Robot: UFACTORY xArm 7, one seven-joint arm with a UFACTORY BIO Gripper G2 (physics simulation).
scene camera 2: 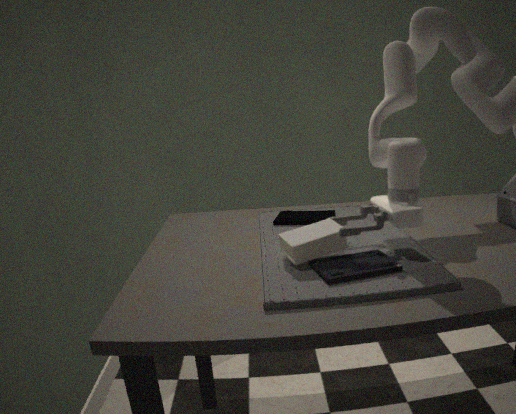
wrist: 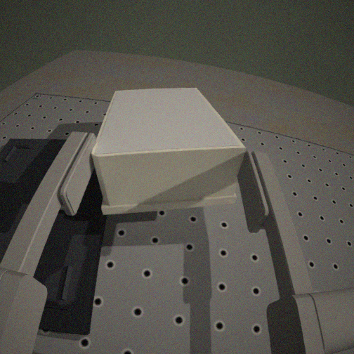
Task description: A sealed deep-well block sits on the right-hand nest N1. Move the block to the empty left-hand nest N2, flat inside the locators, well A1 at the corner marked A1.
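Places are measured from the arm's base along level axes (x back, y up, z left), in millimetres.
Pixels of known places: end effector, tool point: (scene camera 2: 343, 226).
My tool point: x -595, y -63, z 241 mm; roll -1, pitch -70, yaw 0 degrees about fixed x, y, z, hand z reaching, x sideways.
Note:
Ahead of a thing's pixels: the offset from my tool point to its middle. Level surfaces: height alone.
The pale sealed block @[dx -64, dy -22, dz +30 mm] (scene camera 2: 311, 241) (wrist: 167, 120) is held by its near end, raised above the perforated board. In the scene view its far end dips and its shadow lies below it. My gripper (scene camera 2: 341, 226) (wrist: 170, 181) is shut on the block, one finger on each long side. A dark nest, apparently N2 @[dx +27, dy -55, dz +98 mm] (scene camera 2: 357, 266) (wrist: 72, 300), is empty and lies left of the block in the wrist view, partly under the left finger. The other dark nest, apparently N1 @[dx -121, dy -55, dz -310 mm] (scene camera 2: 302, 218), is empty at the back of the board in the scene view. The A1 label cannot be made out.
The perforated board @[dy -62 mm] (scene camera 2: 280, 295) (wrist: 165, 260) carries both nests and stands slightly above the table @[dy -75 mm] (scene camera 2: 200, 280). At the scene view's right edge a grey box-like object (scene camera 2: 507, 209) stands on the table. The arm (scene camera 2: 404, 170) comes in from the right.

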